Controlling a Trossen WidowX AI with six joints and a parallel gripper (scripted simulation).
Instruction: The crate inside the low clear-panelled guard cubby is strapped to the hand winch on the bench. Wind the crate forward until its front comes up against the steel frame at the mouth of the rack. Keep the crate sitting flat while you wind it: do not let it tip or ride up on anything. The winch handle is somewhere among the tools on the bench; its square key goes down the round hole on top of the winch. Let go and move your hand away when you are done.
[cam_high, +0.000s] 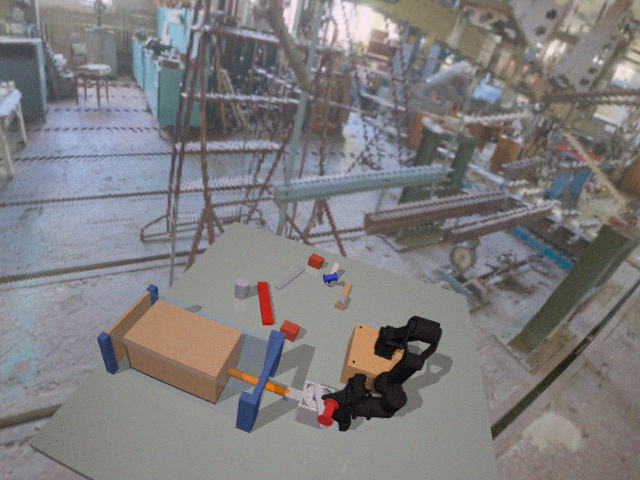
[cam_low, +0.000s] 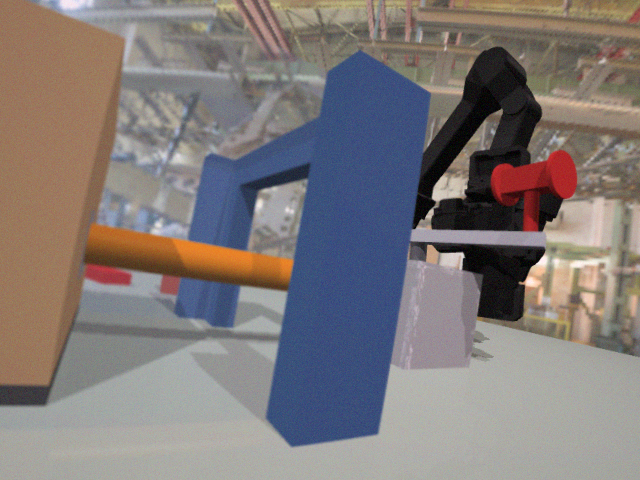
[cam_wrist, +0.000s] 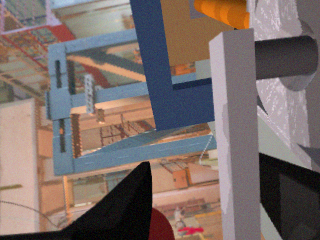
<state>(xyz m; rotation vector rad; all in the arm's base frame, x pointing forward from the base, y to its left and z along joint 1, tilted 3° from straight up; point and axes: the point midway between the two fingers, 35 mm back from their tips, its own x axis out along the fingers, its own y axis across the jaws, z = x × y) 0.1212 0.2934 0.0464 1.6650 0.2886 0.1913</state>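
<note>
Now: gripper tip 1 cm past the winch handle with red knob, 1 cm to the right of it and 1 cm above it. Round my gripper tip: grey winch: 5 cm to the right, 10 cm below; blue steel frame: 17 cm ahead, 3 cm to the right, 3 cm below; red bar: 33 cm ahead, 42 cm to the right, 13 cm below.
</note>
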